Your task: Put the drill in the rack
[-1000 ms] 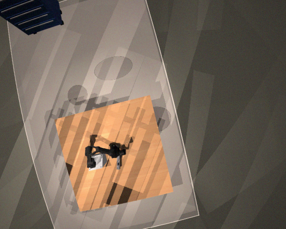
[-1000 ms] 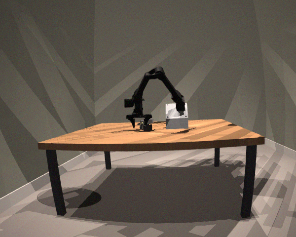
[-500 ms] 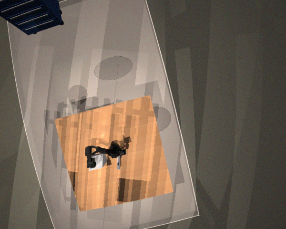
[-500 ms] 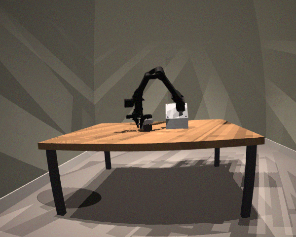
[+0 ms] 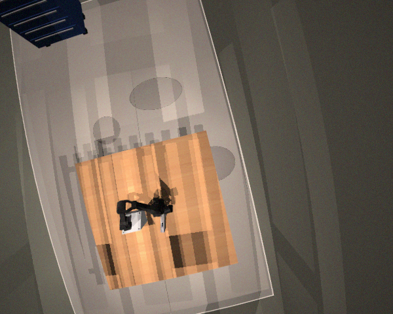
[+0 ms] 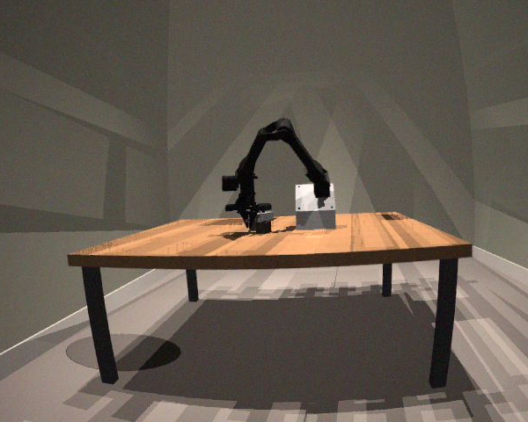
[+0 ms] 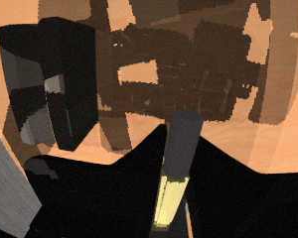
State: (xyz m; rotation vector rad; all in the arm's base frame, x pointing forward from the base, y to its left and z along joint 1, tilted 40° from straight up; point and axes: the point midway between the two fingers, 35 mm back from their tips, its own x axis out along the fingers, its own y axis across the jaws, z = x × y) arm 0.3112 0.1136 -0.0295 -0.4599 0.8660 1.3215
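My gripper tip is now 70 mm past the small dark block and 50 mm to the right of it. The rest, counted from my gripper tip: narrow grey fixture: 40 mm behind, 130 mm to the right, 20 mm above.
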